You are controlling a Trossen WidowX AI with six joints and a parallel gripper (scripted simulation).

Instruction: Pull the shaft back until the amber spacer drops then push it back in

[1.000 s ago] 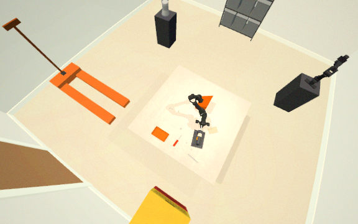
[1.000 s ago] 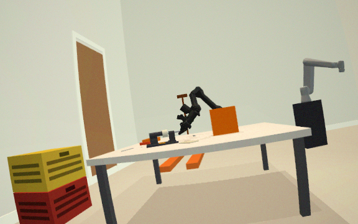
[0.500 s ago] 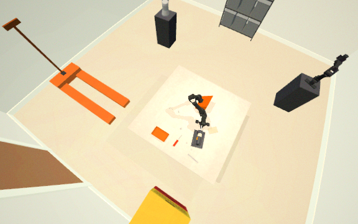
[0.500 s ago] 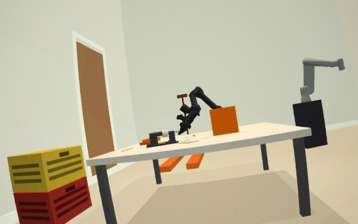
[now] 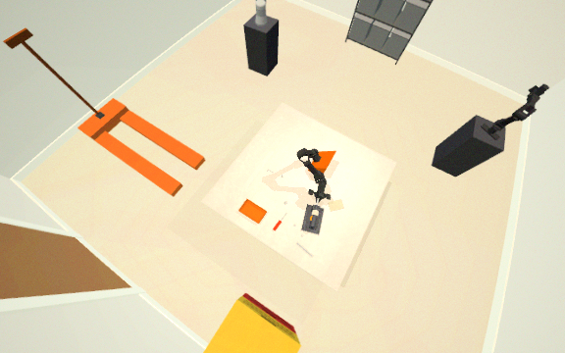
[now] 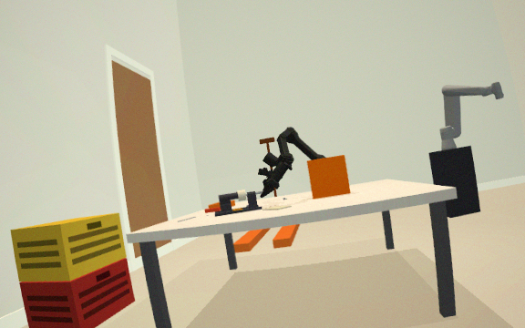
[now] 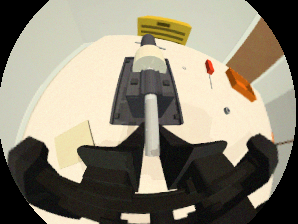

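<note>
The grey shaft lies 5 cm ahead of my gripper tip, 1 cm to the left of it and 3 cm above it. Round my gripper tip: beige card (8 cm behind, 16 cm to the left, 5 cm below); then white spacer (10 cm ahead, 2 cm to the left, 2 cm above); then dark shaft fixture (13 cm ahead, 3 cm to the left).
</note>
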